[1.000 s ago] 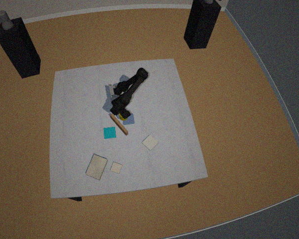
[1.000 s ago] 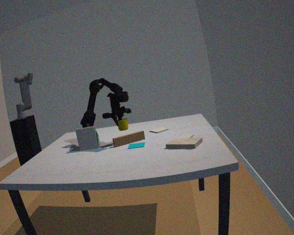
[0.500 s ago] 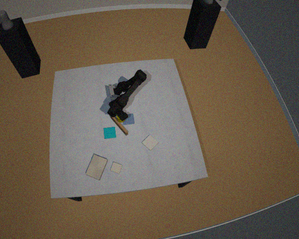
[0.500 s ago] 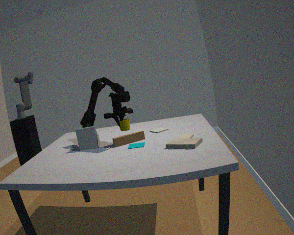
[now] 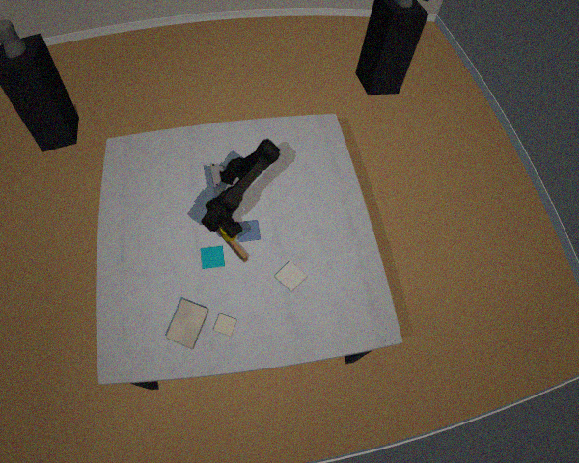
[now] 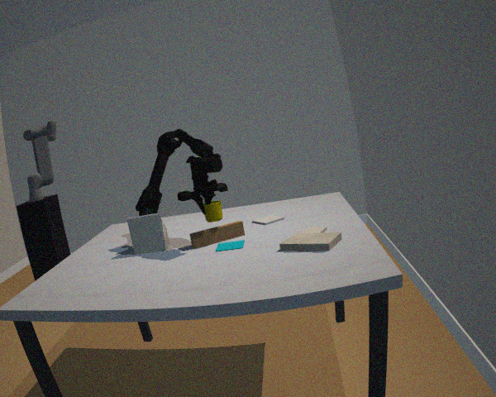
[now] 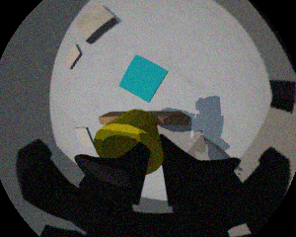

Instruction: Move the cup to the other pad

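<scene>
Now: the teal pad 13 cm below my gripper tip, 8 cm to the right of it and 7 cm ahead of it. Also, from my gripper tip: blue pad (13 cm below, 10 cm to the left, 2 cm behind); then wooden bar (10 cm below, 3 cm ahead, 1 cm to the left); then yellow cup (2 cm ahead, 1 cm to the left).
</scene>
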